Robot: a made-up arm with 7 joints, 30 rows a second.
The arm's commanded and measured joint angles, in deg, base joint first. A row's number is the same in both.
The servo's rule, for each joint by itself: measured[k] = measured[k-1] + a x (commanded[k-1-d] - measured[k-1]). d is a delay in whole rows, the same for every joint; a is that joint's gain. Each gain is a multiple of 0.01, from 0.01 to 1. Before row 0 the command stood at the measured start. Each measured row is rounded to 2 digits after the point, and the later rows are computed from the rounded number. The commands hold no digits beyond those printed.
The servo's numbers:
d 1
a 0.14 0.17 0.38 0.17 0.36 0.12 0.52
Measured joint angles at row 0:
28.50, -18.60, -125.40, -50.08, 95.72, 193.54, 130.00
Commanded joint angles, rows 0 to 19:
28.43, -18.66, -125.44, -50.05, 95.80, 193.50, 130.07
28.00, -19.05, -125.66, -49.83, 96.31, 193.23, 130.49
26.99, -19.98, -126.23, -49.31, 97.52, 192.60, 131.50
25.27, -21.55, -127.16, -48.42, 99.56, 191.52, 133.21
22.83, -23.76, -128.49, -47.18, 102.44, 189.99, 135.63
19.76, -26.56, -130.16, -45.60, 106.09, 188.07, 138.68
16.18, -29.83, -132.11, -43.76, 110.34, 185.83, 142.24
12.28, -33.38, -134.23, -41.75, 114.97, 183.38, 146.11
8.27, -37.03, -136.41, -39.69, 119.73, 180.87, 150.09
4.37, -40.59, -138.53, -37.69, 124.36, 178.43, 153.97
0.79, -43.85, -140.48, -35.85, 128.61, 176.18, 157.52
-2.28, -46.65, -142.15, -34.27, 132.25, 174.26, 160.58
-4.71, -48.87, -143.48, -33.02, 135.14, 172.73, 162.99
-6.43, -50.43, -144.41, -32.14, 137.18, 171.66, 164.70
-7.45, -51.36, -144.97, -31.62, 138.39, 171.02, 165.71
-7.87, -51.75, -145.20, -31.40, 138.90, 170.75, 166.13
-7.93, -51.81, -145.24, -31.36, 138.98, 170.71, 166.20
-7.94, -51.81, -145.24, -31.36, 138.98, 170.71, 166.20
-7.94, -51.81, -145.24, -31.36, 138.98, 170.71, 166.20
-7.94, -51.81, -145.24, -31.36, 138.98, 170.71, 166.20
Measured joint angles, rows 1 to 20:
28.50, -18.60, -125.40, -50.08, 95.72, 193.54, 130.00
28.49, -18.61, -125.42, -50.07, 95.75, 193.54, 130.04
28.42, -18.68, -125.51, -50.03, 95.95, 193.50, 130.27
28.22, -18.90, -125.78, -49.91, 96.52, 193.39, 130.91
27.81, -19.35, -126.30, -49.66, 97.61, 193.17, 132.11
27.11, -20.10, -127.13, -49.24, 99.35, 192.79, 133.94
26.08, -21.20, -128.28, -48.62, 101.78, 192.22, 136.40
24.69, -22.67, -129.74, -47.79, 104.86, 191.45, 139.44
22.95, -24.49, -131.45, -46.76, 108.50, 190.48, 142.91
20.89, -26.62, -133.33, -45.56, 112.54, 189.33, 146.64
18.58, -28.99, -135.31, -44.22, 116.80, 188.02, 150.45
16.09, -31.52, -137.27, -42.80, 121.05, 186.60, 154.13
13.52, -34.09, -139.12, -41.35, 125.08, 185.12, 157.48
10.97, -36.60, -140.78, -39.93, 128.70, 183.63, 160.35
8.53, -38.95, -142.16, -38.61, 131.75, 182.19, 162.61
6.29, -41.06, -143.23, -37.42, 134.14, 180.85, 164.22
4.31, -42.88, -143.98, -36.40, 135.85, 179.64, 165.21
2.60, -44.40, -144.46, -35.54, 136.98, 178.57, 165.72
1.12, -45.66, -144.76, -34.83, 137.70, 177.63, 165.97
-0.15, -46.71, -144.94, -34.24, 138.16, 176.80, 166.09

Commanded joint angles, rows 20 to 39:
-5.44, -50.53, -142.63, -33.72, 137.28, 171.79, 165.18
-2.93, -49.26, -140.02, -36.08, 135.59, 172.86, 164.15
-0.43, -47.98, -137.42, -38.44, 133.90, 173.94, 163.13
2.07, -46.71, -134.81, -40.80, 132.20, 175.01, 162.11
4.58, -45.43, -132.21, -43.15, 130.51, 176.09, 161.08
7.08, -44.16, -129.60, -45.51, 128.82, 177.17, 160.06
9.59, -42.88, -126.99, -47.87, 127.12, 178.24, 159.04
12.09, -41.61, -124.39, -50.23, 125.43, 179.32, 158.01
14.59, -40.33, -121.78, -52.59, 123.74, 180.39, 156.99
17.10, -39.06, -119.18, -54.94, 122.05, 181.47, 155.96
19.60, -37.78, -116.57, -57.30, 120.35, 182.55, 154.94
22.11, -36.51, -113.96, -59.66, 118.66, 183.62, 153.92
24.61, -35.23, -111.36, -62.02, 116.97, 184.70, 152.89
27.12, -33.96, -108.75, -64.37, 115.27, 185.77, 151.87
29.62, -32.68, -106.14, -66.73, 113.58, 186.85, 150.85
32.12, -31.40, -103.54, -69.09, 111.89, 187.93, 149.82
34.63, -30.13, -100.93, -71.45, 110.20, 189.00, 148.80
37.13, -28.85, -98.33, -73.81, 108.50, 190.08, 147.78
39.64, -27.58, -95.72, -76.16, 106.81, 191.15, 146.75
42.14, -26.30, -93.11, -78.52, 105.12, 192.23, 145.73
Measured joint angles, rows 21 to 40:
-1.24, -47.58, -145.05, -33.75, 138.46, 176.07, 166.15
-1.83, -48.08, -144.13, -33.74, 138.04, 175.56, 165.65
-1.98, -48.28, -142.57, -34.14, 137.16, 175.24, 164.87
-1.76, -48.23, -140.61, -34.87, 135.99, 175.08, 163.97
-1.22, -47.97, -138.41, -35.88, 134.63, 175.07, 163.00
-0.41, -47.54, -136.05, -37.12, 133.15, 175.19, 162.00
0.64, -46.97, -133.60, -38.55, 131.59, 175.43, 160.99
1.89, -46.27, -131.09, -40.13, 129.98, 175.77, 159.98
3.32, -45.48, -128.54, -41.85, 128.34, 176.20, 158.96
4.90, -44.60, -125.97, -43.68, 126.68, 176.70, 157.94
6.61, -43.66, -123.39, -45.59, 125.01, 177.27, 156.91
8.43, -42.66, -120.80, -47.58, 123.33, 177.90, 155.89
10.35, -41.61, -118.20, -49.63, 121.65, 178.59, 154.87
12.35, -40.53, -115.60, -51.74, 119.97, 179.32, 153.84
14.42, -39.41, -113.00, -53.89, 118.28, 180.09, 152.82
16.55, -38.27, -110.39, -56.07, 116.59, 180.90, 151.80
18.73, -37.10, -107.79, -58.28, 114.90, 181.74, 150.77
20.96, -35.92, -105.18, -60.52, 113.21, 182.61, 149.75
23.22, -34.72, -102.58, -62.78, 111.51, 183.51, 148.73
25.52, -33.51, -99.97, -65.05, 109.82, 184.43, 147.70

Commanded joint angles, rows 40 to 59:
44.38, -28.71, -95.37, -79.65, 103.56, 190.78, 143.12
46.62, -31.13, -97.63, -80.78, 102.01, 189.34, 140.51
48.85, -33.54, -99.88, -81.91, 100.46, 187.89, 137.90
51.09, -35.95, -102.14, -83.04, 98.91, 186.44, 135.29
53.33, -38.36, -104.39, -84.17, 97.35, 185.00, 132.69
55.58, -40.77, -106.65, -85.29, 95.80, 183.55, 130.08
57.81, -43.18, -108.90, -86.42, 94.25, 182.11, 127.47
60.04, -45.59, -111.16, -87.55, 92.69, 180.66, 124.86
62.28, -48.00, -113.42, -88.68, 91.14, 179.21, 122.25
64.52, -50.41, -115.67, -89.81, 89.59, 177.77, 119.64
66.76, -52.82, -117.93, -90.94, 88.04, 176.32, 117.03
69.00, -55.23, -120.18, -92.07, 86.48, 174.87, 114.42
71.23, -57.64, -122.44, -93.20, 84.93, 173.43, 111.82
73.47, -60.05, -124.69, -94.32, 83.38, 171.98, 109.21
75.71, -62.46, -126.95, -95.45, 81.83, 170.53, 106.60
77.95, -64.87, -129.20, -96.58, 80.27, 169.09, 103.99
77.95, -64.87, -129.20, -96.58, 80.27, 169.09, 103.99
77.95, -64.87, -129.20, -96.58, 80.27, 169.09, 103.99
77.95, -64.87, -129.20, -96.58, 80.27, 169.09, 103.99
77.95, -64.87, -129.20, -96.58, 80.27, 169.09, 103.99
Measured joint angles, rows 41 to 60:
27.85, -32.28, -97.36, -67.34, 108.13, 185.37, 146.68
30.16, -31.67, -96.60, -69.43, 106.48, 186.02, 144.83
32.46, -31.58, -96.99, -71.36, 104.87, 186.42, 142.58
34.75, -31.91, -98.09, -73.15, 103.28, 186.60, 140.15
37.04, -32.60, -99.63, -74.83, 101.71, 186.58, 137.62
39.32, -33.58, -101.44, -76.42, 100.14, 186.39, 135.06
41.60, -34.80, -103.42, -77.93, 98.58, 186.05, 132.47
43.87, -36.22, -105.50, -79.37, 97.02, 185.58, 129.87
46.13, -37.81, -107.65, -80.76, 95.46, 184.99, 127.26
48.39, -39.54, -109.84, -82.11, 93.90, 184.30, 124.65
50.65, -41.39, -112.06, -83.42, 92.35, 183.52, 122.04
52.91, -43.33, -114.29, -84.70, 90.80, 182.66, 119.43
55.16, -45.35, -116.53, -85.95, 89.24, 181.73, 116.82
57.41, -47.44, -118.78, -87.18, 87.69, 180.73, 114.22
59.66, -49.58, -121.03, -88.39, 86.14, 179.68, 111.61
61.91, -51.77, -123.28, -89.59, 84.59, 178.58, 109.00
64.16, -54.00, -125.53, -90.78, 83.03, 177.44, 106.39
66.09, -55.85, -126.92, -91.77, 82.04, 176.44, 105.14
67.75, -57.38, -127.79, -92.59, 81.40, 175.56, 104.54
69.18, -58.65, -128.33, -93.27, 80.99, 174.78, 104.25

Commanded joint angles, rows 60 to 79:
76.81, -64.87, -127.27, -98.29, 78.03, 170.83, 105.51
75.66, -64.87, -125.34, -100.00, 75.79, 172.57, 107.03
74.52, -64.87, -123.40, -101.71, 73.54, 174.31, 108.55
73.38, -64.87, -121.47, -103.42, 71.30, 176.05, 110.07
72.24, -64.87, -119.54, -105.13, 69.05, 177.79, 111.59
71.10, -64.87, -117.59, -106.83, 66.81, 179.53, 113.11
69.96, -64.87, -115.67, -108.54, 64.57, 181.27, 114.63
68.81, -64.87, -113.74, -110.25, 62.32, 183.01, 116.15
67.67, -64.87, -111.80, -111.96, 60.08, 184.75, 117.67
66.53, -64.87, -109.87, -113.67, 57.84, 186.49, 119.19
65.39, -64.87, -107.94, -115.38, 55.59, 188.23, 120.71
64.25, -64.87, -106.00, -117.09, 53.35, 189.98, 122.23
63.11, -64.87, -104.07, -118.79, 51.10, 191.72, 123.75
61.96, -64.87, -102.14, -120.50, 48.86, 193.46, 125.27
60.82, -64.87, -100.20, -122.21, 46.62, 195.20, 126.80
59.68, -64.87, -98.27, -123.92, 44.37, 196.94, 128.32
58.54, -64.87, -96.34, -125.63, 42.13, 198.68, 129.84
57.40, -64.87, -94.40, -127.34, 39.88, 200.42, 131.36
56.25, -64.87, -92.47, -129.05, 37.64, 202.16, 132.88
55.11, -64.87, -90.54, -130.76, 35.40, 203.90, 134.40
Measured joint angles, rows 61 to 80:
70.41, -59.71, -128.66, -93.83, 80.73, 174.10, 104.11
71.31, -60.59, -128.13, -94.59, 79.76, 173.71, 104.84
71.92, -61.32, -127.07, -95.51, 78.33, 173.57, 105.98
72.28, -61.92, -125.68, -96.56, 76.61, 173.66, 107.32
72.43, -62.42, -124.08, -97.73, 74.70, 173.95, 108.75
72.40, -62.84, -122.35, -98.99, 72.67, 174.41, 110.23
72.22, -63.19, -120.54, -100.32, 70.56, 175.02, 111.73
71.90, -63.48, -118.69, -101.72, 68.40, 175.77, 113.24
71.47, -63.72, -116.81, -103.17, 66.21, 176.64, 114.75
70.94, -63.92, -114.91, -104.66, 64.00, 177.61, 116.27
70.32, -64.08, -112.99, -106.19, 61.78, 178.68, 117.79
69.63, -64.21, -111.07, -107.75, 59.55, 179.83, 119.31
68.88, -64.32, -109.14, -109.34, 57.32, 181.05, 120.83
68.07, -64.41, -107.21, -110.95, 55.08, 182.33, 122.35
67.21, -64.49, -105.28, -112.57, 52.84, 183.67, 123.87
66.32, -64.55, -103.35, -114.21, 50.60, 185.05, 125.39
65.39, -64.60, -101.42, -115.86, 48.36, 186.48, 126.91
64.43, -64.65, -99.49, -117.52, 46.12, 187.94, 128.43
63.45, -64.69, -97.56, -119.19, 43.87, 189.44, 129.95
62.44, -64.72, -95.63, -120.87, 41.63, 190.97, 131.47

